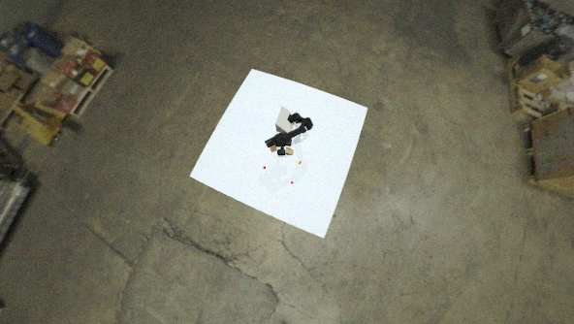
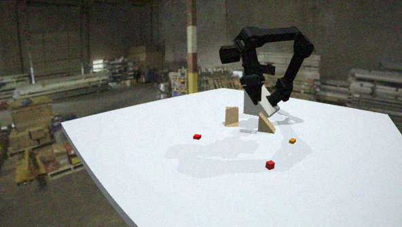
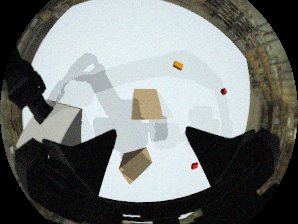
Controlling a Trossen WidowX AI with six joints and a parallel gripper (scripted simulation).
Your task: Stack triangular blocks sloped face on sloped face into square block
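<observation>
Right now the tan triangular block is 80 mm below my gripper tip, 20 mm to the left of it and 10 mm behind it. Round my gripper tip: orange cube (160 mm to the left, 90 mm below, 40 mm ahead).
</observation>
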